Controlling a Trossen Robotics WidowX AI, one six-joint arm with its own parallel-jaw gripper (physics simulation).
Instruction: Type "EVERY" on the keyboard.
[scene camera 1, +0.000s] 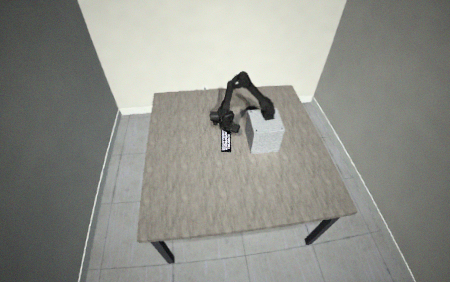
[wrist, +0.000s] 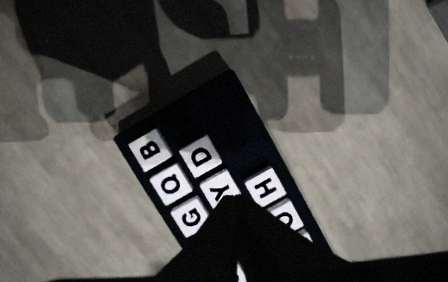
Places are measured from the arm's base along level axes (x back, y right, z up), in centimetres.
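Pixels of known places: gripper, fingertip midpoint: (scene camera 1: 226, 131) (wrist: 234, 205); arm's base, origin of the base link: (scene camera 1: 268, 116).
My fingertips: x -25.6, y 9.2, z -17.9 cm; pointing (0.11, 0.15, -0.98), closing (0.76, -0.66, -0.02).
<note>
Ahead of a thing's pixels: the offset from my fingertips to its top centre. Level surfaces: height alone.
The black keyboard {dx -1.8, dy -5.1, dz -2.7 cm} (scene camera 1: 226, 150) (wrist: 215, 107) with white keys lies on the table, slanting through the wrist view. The B key {dx -1.6, dy +3.9, dz -2.7 cm} (wrist: 149, 149), Q key {dx -2.1, dy +2.0, dz -2.7 cm} (wrist: 171, 184) and G key {dx -2.5, dy +0.1, dz -2.7 cm} (wrist: 191, 217) run along its left side. The D key {dx -0.1, dy +2.0, dz -2.7 cm} (wrist: 201, 156) and Y key {dx -0.5, dy +0.1, dz -2.7 cm} (wrist: 217, 186) form the middle row, and the H key {dx +1.2, dy -1.3, dz -2.7 cm} (wrist: 265, 186) is on the right, above a partly covered key. My gripper (wrist: 234, 205) is shut and empty, its tips overlapping the lower edge of the Y key. Whether they touch it I cannot tell. The fingers hide the lower keys; E, V and R do not show legibly.
The arm (scene camera 1: 242, 80) arches from the light grey block (scene camera 1: 267, 140), right of the keyboard, on the wooden table {dz -4.4 cm} (scene camera 1: 200, 200). A pale wall (scene camera 1: 210, 45) stands behind the table. Dark arm shadows cross the tabletop beyond the keyboard in the wrist view.
</note>
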